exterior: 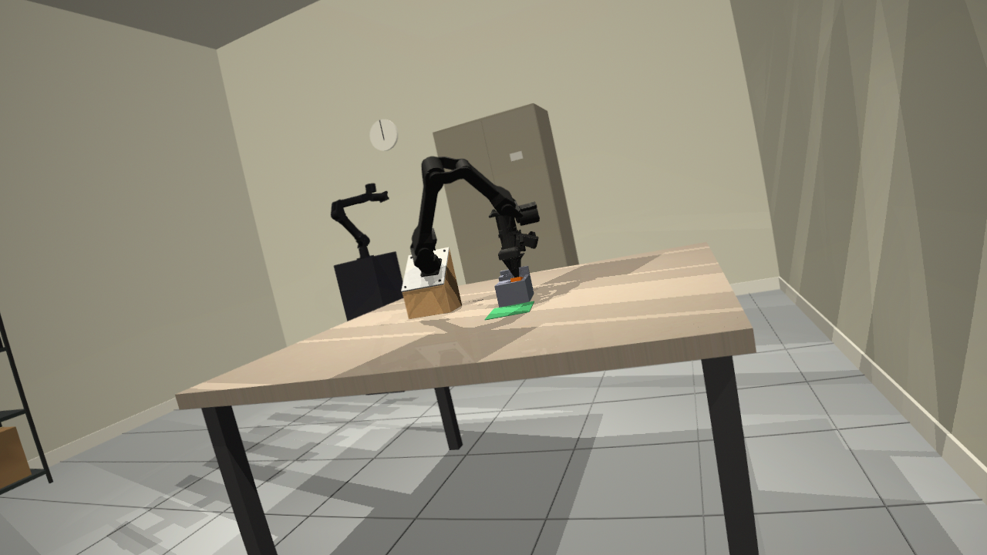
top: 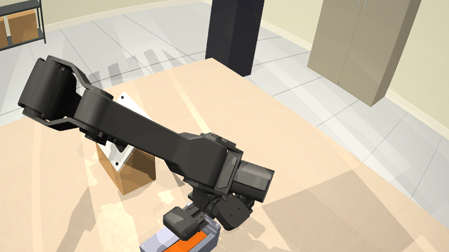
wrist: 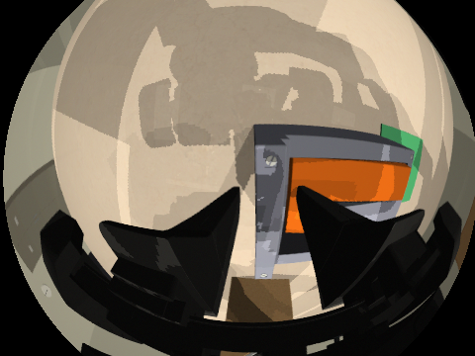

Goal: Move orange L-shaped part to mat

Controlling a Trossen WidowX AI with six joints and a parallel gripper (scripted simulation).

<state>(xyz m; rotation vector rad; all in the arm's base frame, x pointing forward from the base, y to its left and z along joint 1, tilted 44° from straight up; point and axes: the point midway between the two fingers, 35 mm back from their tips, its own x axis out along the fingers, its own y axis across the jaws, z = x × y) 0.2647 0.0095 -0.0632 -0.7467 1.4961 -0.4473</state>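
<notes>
Now: gripper tip 60 mm to the left of the orange L-shaped part and 10 mm above it. Also, from my gripper tip: green mat (30 mm ahead, 220 mm to the right, 70 mm below).
</notes>
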